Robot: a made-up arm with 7 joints.
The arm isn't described. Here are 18 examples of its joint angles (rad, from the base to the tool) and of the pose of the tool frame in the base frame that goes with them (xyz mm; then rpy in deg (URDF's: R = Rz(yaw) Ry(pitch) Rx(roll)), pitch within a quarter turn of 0, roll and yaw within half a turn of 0).
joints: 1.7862 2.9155 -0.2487 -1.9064 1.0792 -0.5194 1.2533
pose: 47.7 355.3 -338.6 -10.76 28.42 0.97
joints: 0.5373 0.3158 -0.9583 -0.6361 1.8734 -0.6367 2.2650
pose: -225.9 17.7 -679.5 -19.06 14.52 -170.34
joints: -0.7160 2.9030 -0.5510 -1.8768 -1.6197 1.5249 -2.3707
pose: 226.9 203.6 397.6 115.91 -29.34 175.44
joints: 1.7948 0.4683 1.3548 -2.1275 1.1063 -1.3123 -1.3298
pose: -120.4 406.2 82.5 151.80 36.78 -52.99
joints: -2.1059 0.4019 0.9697 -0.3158 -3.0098 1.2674 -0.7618
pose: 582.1 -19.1 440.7 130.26 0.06 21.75
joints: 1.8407 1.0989 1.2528 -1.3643 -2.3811 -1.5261 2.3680
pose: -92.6 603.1 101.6 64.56 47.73 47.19
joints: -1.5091 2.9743 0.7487 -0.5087 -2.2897 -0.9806 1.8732
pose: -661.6 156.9 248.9 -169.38 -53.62 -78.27
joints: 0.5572 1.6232 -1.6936 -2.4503 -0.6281 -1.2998 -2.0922
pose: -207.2 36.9 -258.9 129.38 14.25 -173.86
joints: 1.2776 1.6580 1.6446 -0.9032 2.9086 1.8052 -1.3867
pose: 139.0 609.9 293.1 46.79 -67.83 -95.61
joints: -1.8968 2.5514 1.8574 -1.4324 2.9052 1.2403 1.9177
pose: -514.4 199.1 -248.7 54.96 -66.61 -142.50
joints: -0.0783 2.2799 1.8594 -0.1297 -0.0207 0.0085 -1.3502
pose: -34.2 528.9 502.1 142.96 -23.79 -22.21
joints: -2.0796 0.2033 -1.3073 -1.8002 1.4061 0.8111 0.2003
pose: 131.6 -502.7 34.7 27.64 -28.00 -128.56
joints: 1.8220 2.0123 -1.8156 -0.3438 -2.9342 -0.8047 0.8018
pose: -46.1 668.4 289.5 102.19 -18.40 -36.42
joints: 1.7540 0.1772 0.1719 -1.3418 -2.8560 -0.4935 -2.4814
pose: -534.7 101.1 -303.0 50.31 2.34 79.64
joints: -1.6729 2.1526 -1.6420 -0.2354 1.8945 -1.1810 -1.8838
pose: -86.1 687.0 234.4 171.91 -17.58 11.69
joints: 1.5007 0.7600 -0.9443 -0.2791 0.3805 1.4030 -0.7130
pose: -690.2 238.4 -27.6 -158.23 5.40 -152.50
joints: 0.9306 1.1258 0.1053 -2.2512 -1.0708 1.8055 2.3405
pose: 186.6 211.4 -276.7 -143.21 -55.80 -145.46
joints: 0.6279 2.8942 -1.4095 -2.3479 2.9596 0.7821 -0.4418
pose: -33.3 363.5 -20.6 28.45 31.16 71.83
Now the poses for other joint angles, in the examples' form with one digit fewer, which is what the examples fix.
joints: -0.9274 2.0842 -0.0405 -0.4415 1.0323 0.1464 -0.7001
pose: 11 590 424 145.5 -44.2 -59.6
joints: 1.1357 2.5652 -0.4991 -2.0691 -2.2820 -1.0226 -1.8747
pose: 104 362 -242 73.5 25.5 16.8
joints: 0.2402 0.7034 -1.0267 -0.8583 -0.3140 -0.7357 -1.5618
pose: -5 208 -664 46.7 9.5 -169.7
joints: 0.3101 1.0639 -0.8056 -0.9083 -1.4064 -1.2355 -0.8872
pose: 26 433 -537 37.6 -31.5 159.1
